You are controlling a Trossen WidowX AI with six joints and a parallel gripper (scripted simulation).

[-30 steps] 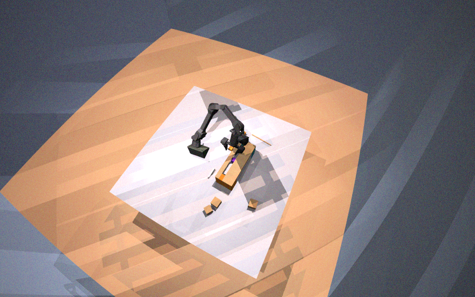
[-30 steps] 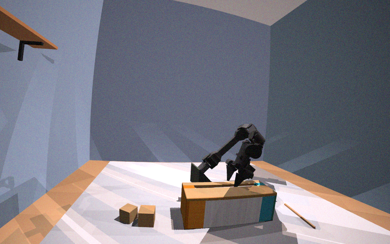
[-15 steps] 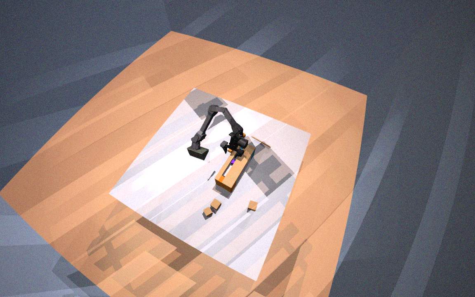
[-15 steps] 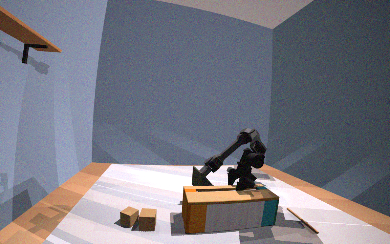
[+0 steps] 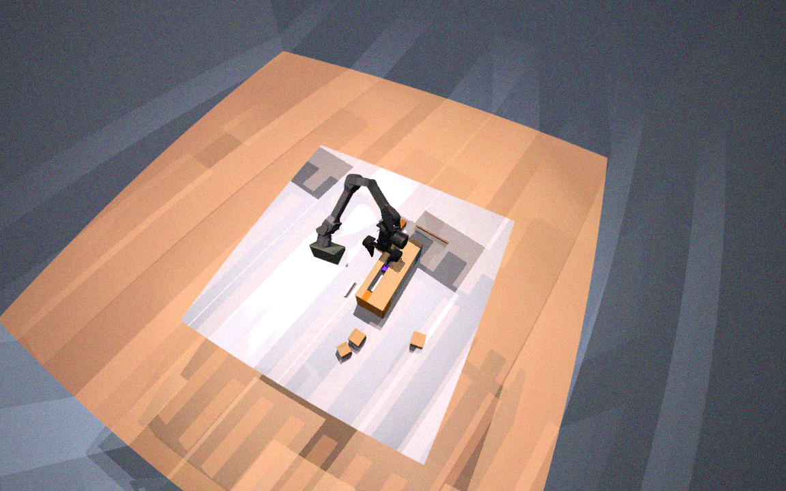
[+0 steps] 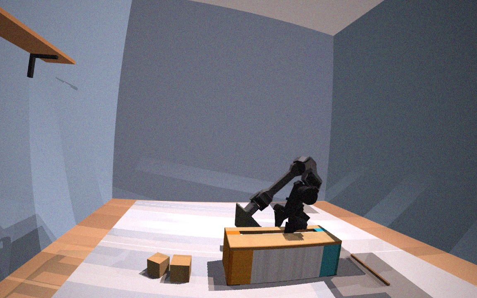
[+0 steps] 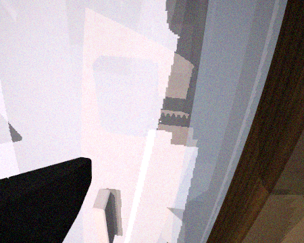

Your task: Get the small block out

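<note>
The purple block lies 50 mm ahead of my gripper tip, 20 mm to the right of it and 10 mm below it. The rest, counted from my gripper tip: orange bar 190 mm to the left, 80 mm below, 30 mm behind; then box 30 mm to the right, 30 mm below, 30 mm ahead.
</note>
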